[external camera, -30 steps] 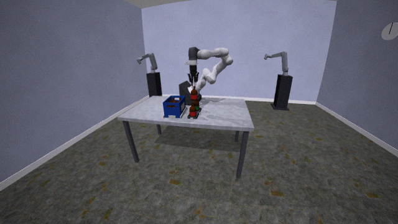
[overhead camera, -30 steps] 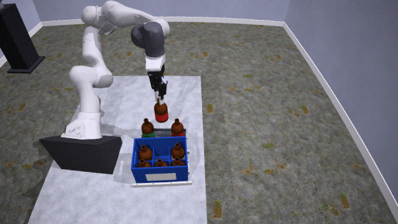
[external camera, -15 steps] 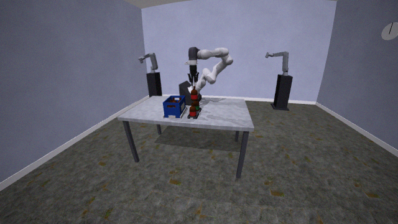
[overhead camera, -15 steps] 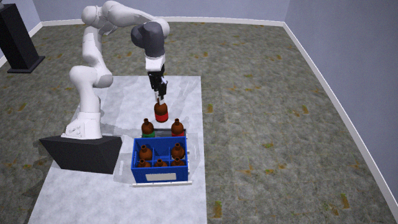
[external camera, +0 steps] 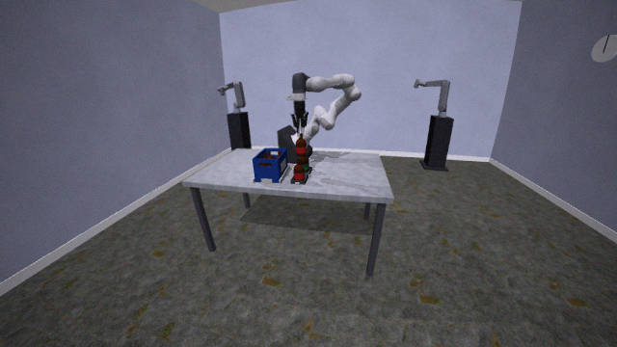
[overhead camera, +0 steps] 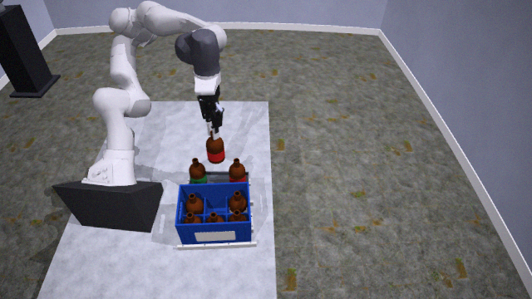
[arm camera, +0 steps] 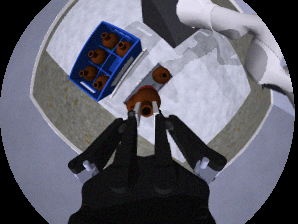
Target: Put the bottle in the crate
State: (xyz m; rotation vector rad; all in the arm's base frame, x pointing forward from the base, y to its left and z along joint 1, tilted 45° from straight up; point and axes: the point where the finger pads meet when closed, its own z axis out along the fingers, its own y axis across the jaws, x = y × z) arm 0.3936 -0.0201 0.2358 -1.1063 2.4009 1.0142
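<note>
My gripper is now 9 cm above the bottle. Also, from my hand: dark tray 32 cm below; then crate 25 cm below, 23 cm to the right, 2 cm ahead.
</note>
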